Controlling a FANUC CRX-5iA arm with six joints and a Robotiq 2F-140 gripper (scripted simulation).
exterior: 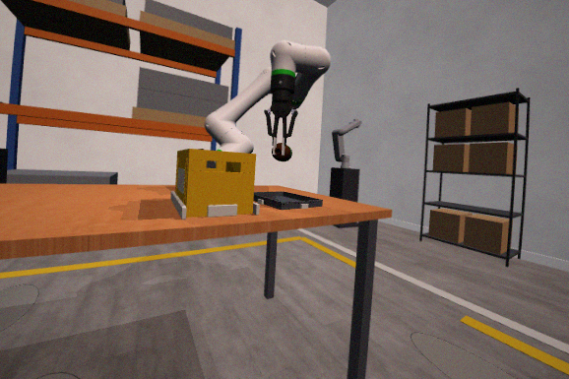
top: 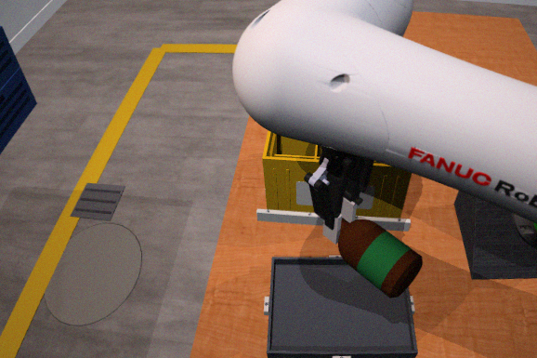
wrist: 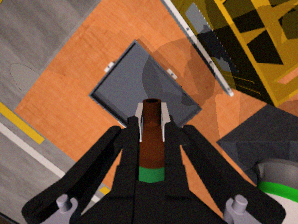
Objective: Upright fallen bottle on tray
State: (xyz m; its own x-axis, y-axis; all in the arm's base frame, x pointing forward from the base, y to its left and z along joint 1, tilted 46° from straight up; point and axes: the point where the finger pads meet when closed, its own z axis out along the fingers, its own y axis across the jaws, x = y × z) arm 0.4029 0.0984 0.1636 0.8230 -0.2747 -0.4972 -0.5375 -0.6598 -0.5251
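Now: hand 50 mm past the bottle, 30 mm to the right of it and 20 mm above it. Round my hand: yellow crate 30 mm ahead, 250 mm to the right, 130 mm below; then tray 20 mm behind, 40 mm to the left, 200 mm below.
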